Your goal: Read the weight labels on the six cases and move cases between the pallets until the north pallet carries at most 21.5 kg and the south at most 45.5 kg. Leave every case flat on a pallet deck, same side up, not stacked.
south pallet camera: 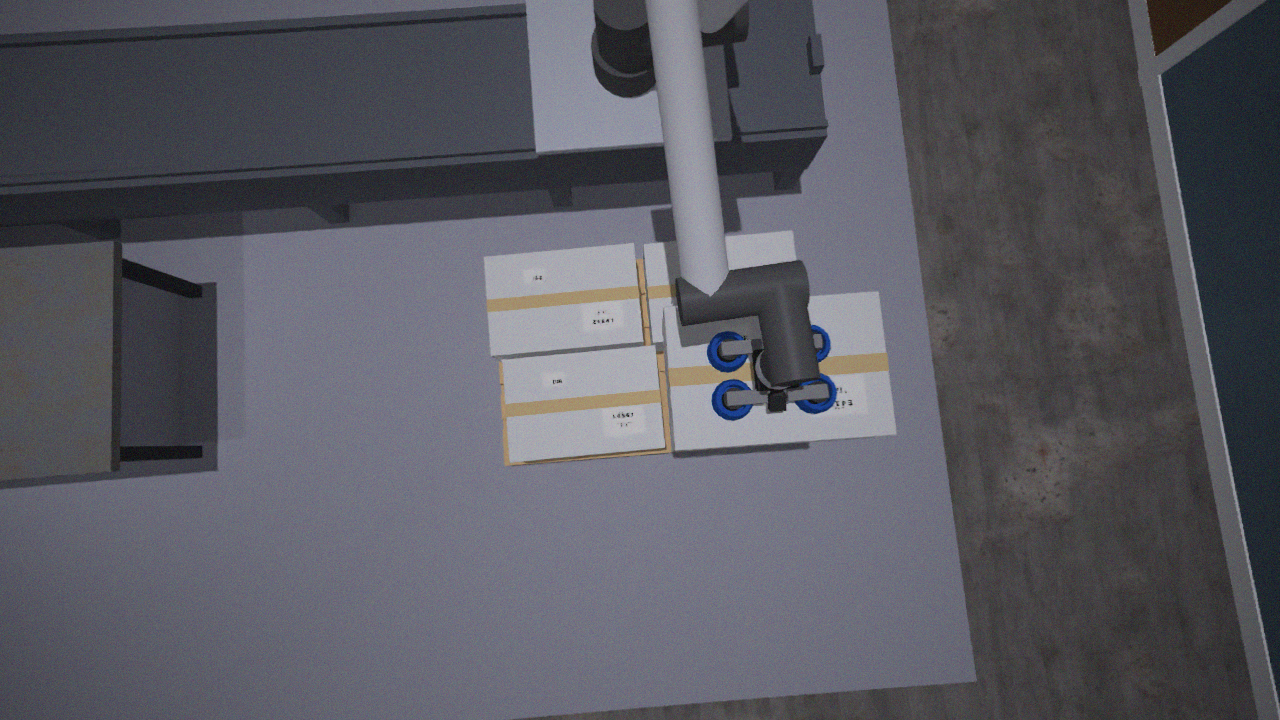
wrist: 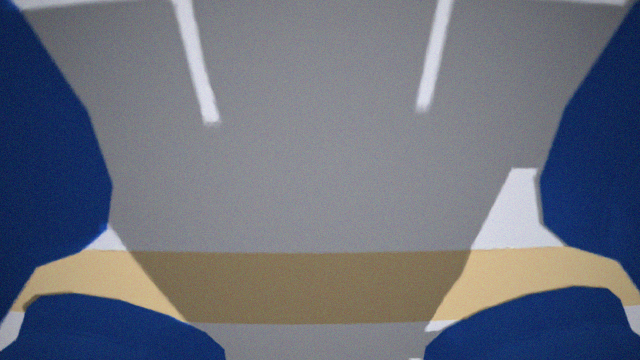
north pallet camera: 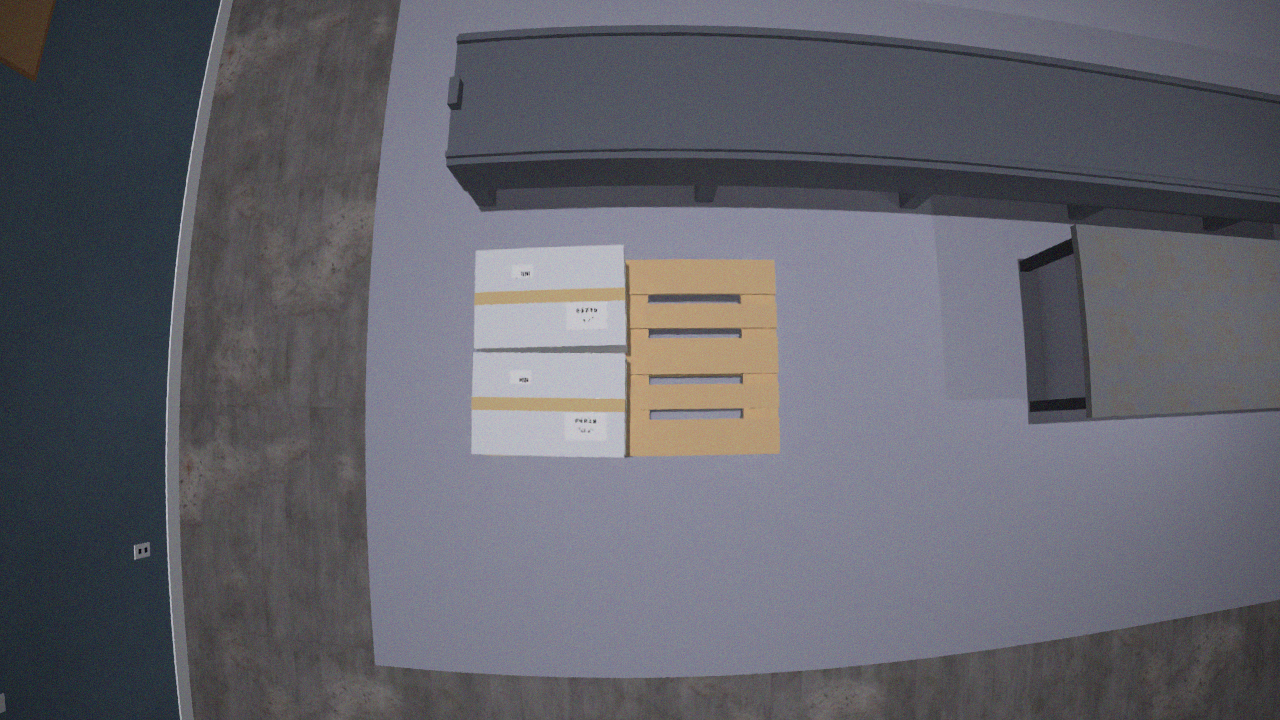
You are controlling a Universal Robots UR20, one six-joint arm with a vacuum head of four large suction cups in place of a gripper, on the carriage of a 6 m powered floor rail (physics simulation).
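Pixels of known places: hand at its tool point: (wrist: 324, 236); arm's base at its link origin: (south pallet camera: 627, 64).
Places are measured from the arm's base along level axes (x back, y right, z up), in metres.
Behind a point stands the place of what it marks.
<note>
My suction gripper (south pallet camera: 772, 371) {x -1.200, y -0.284, z 0.544 m} (wrist: 320, 200) {x -1.200, y -0.284, z 0.544 m} is shut on a white case with a tan tape band (south pallet camera: 859, 326) {x -1.095, y -0.529, z 0.565 m} (wrist: 300, 175) {x -1.244, y -0.290, z 0.567 m}. It holds the case level, apparently raised, over the front right of the south pallet (south pallet camera: 643, 300) {x -0.771, y 0.002, z -0.447 m}. The held case's label is partly hidden by a cup. Three cases lie on that pallet: back left (south pallet camera: 563, 335) {x -0.938, y 0.312, z -0.160 m}, front left (south pallet camera: 572, 438) {x -1.316, y 0.305, z -0.159 m} and back right (south pallet camera: 765, 248) {x -0.669, y -0.462, z -0.164 m}, the last partly hidden by the arm and held case. Two cases, back (north pallet camera: 528, 326) {x -0.915, y 5.871, z -0.147 m} and front (north pallet camera: 528, 438) {x -1.323, y 5.869, z -0.144 m}, lie on the left half of the north pallet (north pallet camera: 702, 353) {x -0.990, y 5.211, z -0.426 m}; its right-half slats are bare. Label print is too small to read surely.
The grey floor rail (north pallet camera: 716, 98) (south pallet camera: 268, 107) runs behind both pallets, with the arm's carriage (south pallet camera: 581, 107) {x -0.148, y 0.177, z 0.001 m} near its right end in the south view. A table (north pallet camera: 1181, 322) {x -0.909, y 3.104, z -0.040 m} (south pallet camera: 53, 358) {x -0.901, y 2.039, z -0.040 m} stands to the right in the north view and left in the south view.
</note>
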